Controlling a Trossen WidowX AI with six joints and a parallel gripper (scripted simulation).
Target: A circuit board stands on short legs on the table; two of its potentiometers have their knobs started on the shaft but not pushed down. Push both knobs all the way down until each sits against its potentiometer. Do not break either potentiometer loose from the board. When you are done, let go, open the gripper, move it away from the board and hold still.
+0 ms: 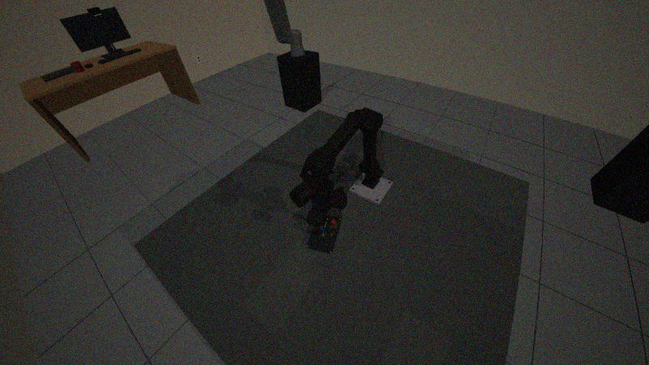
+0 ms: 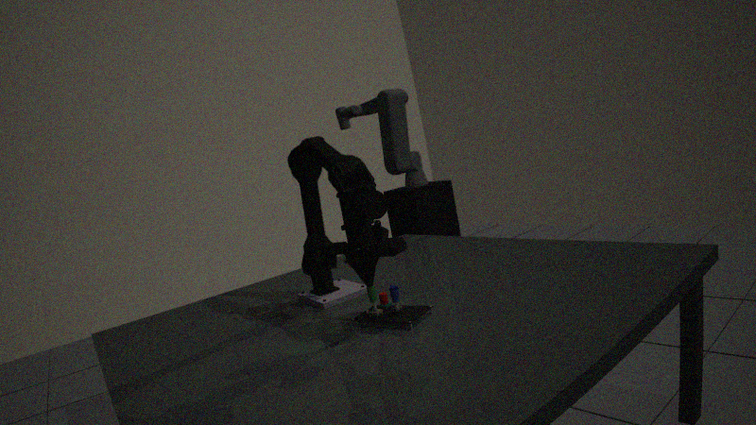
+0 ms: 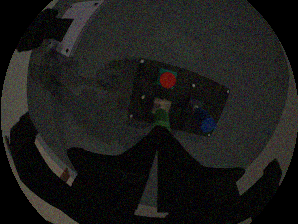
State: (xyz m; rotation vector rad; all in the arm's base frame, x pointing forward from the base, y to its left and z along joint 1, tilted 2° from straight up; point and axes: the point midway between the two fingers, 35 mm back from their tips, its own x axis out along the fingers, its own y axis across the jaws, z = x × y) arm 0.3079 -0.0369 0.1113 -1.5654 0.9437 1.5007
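The green knob lies 2 cm below my gripper tip. Also, from my gripper tip: blue knob: 4 cm ahead, 3 cm to the left, 2 cm below.
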